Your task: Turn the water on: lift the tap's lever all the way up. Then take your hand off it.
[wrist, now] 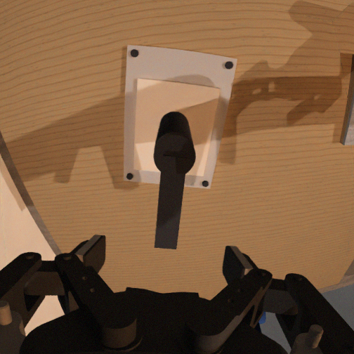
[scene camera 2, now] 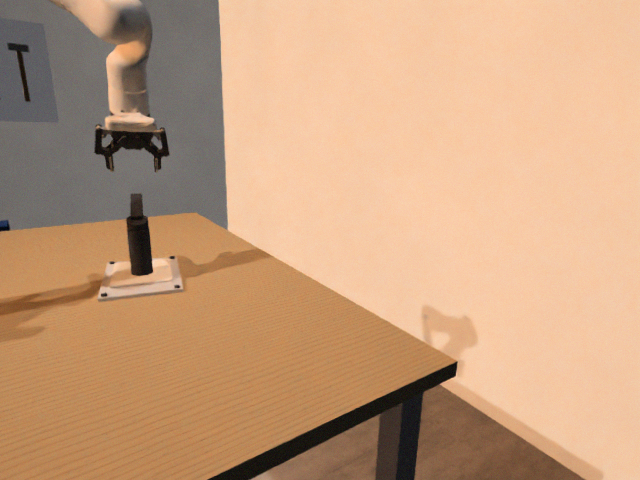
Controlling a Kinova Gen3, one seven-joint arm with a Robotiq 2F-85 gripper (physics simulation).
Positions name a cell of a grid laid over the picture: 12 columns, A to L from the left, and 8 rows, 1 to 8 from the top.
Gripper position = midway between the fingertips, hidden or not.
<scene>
I see my gripper (scene camera 2: C3) and a dark lever (wrist: F4).
My gripper is seen too in the wrist view (wrist: F6).
</scene>
